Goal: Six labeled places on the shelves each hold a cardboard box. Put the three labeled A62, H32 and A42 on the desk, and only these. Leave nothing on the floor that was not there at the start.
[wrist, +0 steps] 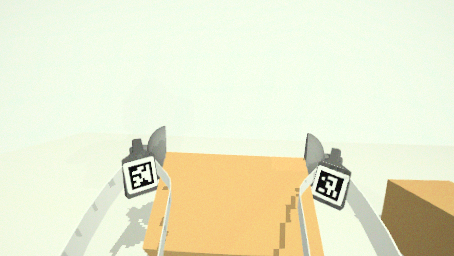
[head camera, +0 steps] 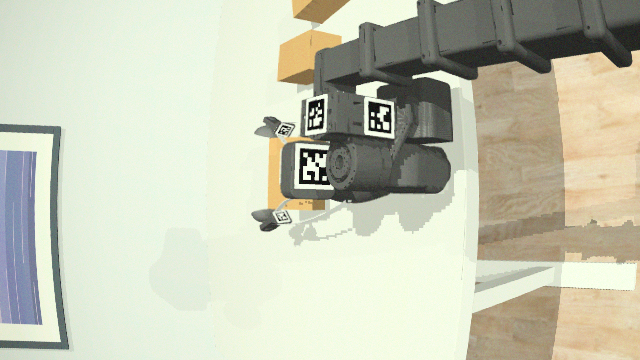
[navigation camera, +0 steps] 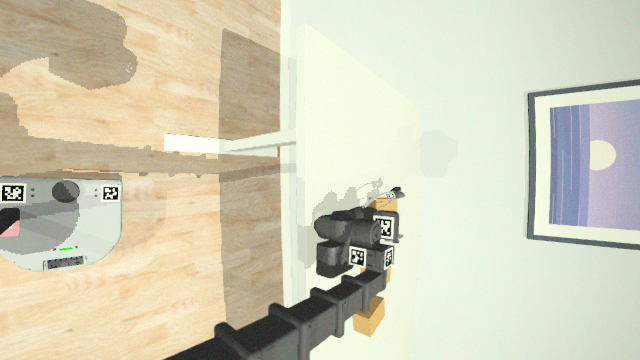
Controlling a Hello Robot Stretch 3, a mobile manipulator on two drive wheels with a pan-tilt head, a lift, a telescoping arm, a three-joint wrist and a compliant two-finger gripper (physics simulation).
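Pixels of known places: gripper, between the fingertips: [head camera: 259, 174] [navigation camera: 400, 214]; robot's base, origin of its link: [navigation camera: 66, 190].
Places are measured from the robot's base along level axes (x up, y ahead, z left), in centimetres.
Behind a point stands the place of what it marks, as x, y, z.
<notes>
My gripper [head camera: 267, 173] {102.5, -1.7, -63.6} [navigation camera: 399, 215] {102.5, -1.7, -63.6} [wrist: 235, 147] {102.5, -1.7, -63.6} is shut on a cardboard box [head camera: 274, 175] {102.2, -1.5, -59.6} [navigation camera: 387, 204] [wrist: 235, 200], with a finger on each side. It holds the box low over the white desk [head camera: 350, 300] {95.1, 14.1, -51.9} [navigation camera: 340, 125] {95.1, 19.2, -44.2} [wrist: 40, 200]; whether the underside touches the desk is hidden. A second cardboard box [head camera: 297, 60] {100.1, -17.1, -58.8} [navigation camera: 388, 275] {100.1, -19.1, -63.1} [wrist: 417, 215] stands on the desk beside the held one, apart from it and partly behind the arm. A third cardboard box [head camera: 317, 7] {98.3, -25.8, -57.1} [navigation camera: 369, 317] {99.9, -27.0, -52.9} stands further along. No place labels or shelves show.
The telescoping arm [head camera: 400, 45] {109.2, -10.0, -27.5} [navigation camera: 320, 310] {108.9, -8.5, -21.2} reaches over the desk above the boxes. A wall with a framed picture [head camera: 56, 225] {136.4, 11.1, -110.2} [navigation camera: 531, 165] {136.8, 15.1, -109.9} rises behind the desk. A white desk leg [head camera: 515, 290] {29.0, 25.6, -66.2} [navigation camera: 192, 143] stands on the wooden floor. My base [navigation camera: 100, 225] {16.1, -11.8, -10.0} is on the floor in front.
</notes>
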